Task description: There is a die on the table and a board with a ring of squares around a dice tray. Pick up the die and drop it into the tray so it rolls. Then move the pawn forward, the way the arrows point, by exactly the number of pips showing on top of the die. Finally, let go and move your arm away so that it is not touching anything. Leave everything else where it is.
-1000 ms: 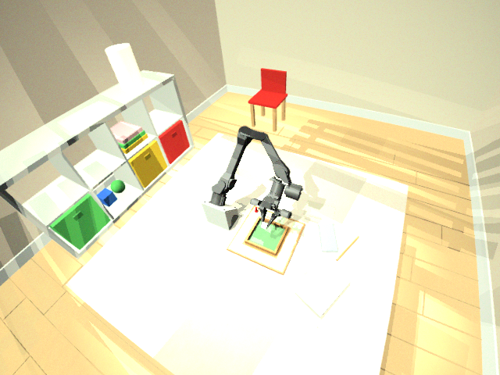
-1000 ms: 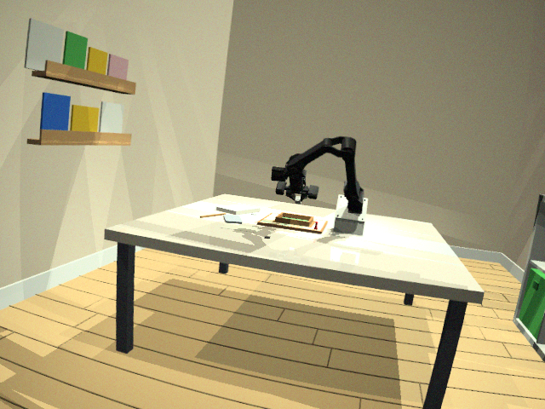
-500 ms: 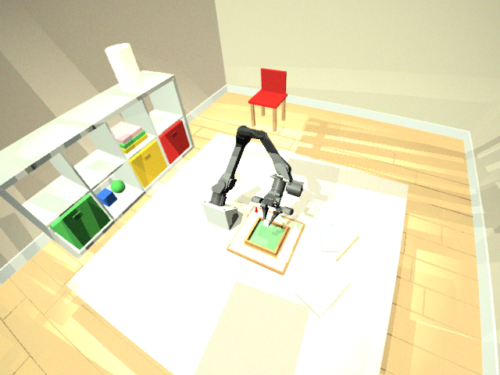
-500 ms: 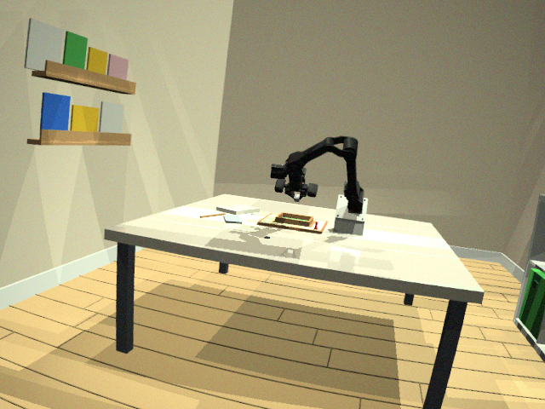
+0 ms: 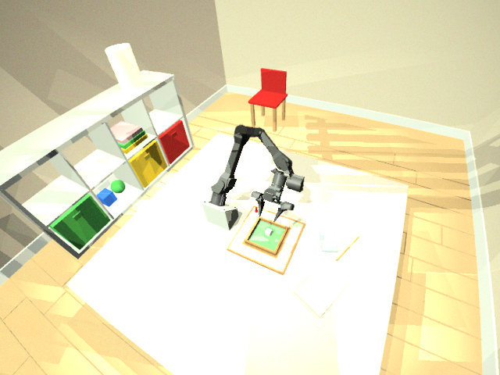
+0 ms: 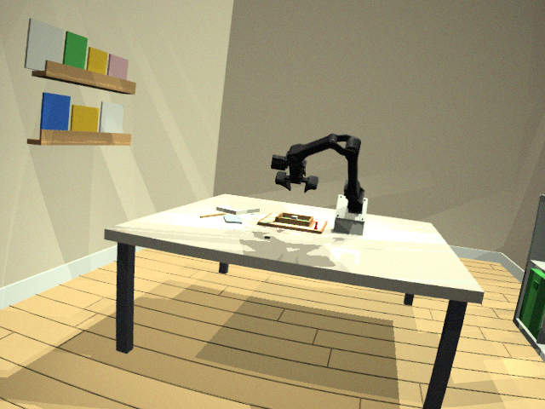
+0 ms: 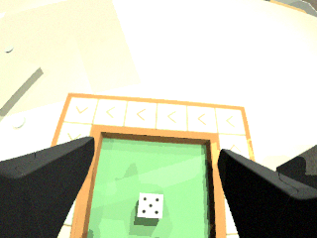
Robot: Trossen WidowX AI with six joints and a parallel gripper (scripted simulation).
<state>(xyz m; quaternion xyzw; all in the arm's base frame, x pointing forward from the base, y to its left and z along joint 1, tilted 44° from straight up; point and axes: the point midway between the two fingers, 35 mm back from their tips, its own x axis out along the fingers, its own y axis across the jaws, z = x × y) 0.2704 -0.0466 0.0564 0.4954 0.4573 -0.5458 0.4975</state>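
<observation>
The red pawn is 130 mm below my gripper tip, 120 mm to the left of it and 110 mm behind it. From my gripper tip the other things lie so: dice tray (150 mm below); then white die (130 mm below, 20 mm to the left).
</observation>
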